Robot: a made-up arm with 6 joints.
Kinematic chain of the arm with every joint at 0, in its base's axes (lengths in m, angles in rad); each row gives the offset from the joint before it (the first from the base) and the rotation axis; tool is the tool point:
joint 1: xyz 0 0 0.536 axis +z
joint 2: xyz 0 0 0 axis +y
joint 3: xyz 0 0 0.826 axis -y
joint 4: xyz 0 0 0 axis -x
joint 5: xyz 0.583 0 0 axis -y
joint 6: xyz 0 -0.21 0 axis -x
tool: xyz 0 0 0
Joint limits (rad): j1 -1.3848..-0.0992 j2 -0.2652..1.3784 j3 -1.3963..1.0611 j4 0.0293..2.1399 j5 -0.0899..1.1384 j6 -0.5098..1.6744
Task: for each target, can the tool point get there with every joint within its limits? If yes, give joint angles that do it. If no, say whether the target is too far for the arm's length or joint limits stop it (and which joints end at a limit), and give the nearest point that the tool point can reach.
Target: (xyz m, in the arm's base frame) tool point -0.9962 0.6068 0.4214
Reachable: no: joint limits stop it (at a limit: joint 1, joint 2, joint 3, joint 4) | nearest point -0.1994 -0.0754 0.8082 | short by 1.118 m
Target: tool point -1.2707 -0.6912 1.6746
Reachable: no: too far | nearest point -0.1241 -0.4754 1.6746 | short by 1.167 m
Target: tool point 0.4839 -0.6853 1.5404
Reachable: yes | joints -0.7078 0.3381 0.6650 0.1922 0.9425 0.7793
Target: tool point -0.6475 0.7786 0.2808
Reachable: no: joint limits stop it (at a limit: joint 1, joint 2, joint 3, joint 4) | nearest point -0.1994 -0.0754 0.8082 | short by 1.099 m
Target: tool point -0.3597 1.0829 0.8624
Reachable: no: joint limits stop it (at a limit: joint 1, joint 2, joint 3, joint 4) | nearest point 0.2020 0.0936 0.8809 | short by 1.138 m
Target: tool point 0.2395 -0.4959 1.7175
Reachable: yes | joints -1.1504 0.0533 0.3221 1.6484 0.5025 1.1331
